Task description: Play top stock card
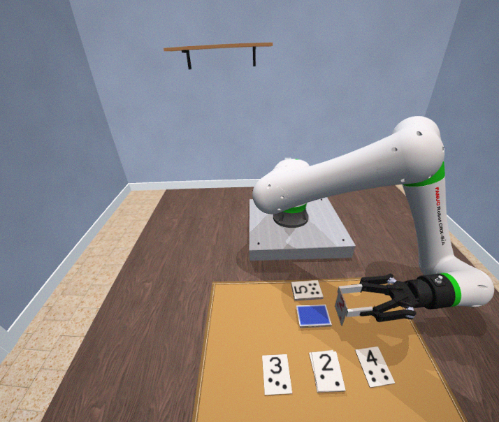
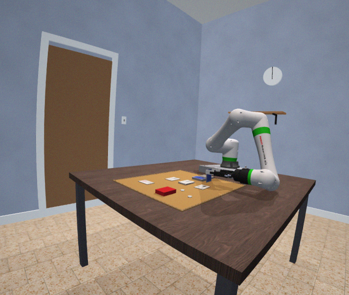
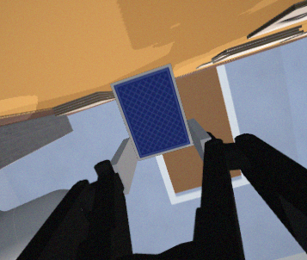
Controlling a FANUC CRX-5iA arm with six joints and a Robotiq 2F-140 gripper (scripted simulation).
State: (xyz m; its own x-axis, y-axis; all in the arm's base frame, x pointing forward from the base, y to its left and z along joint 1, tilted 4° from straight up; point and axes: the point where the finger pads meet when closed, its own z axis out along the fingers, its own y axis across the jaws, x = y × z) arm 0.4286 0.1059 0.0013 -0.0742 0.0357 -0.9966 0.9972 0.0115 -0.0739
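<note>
The card lies 3 cm to the right of my hand and 3 cm below it. Round my hand: tan card cloth: 19 cm ahead, 11 cm to the right, 9 cm below; then red box: 40 cm ahead, 3 cm to the right, 6 cm below.
</note>
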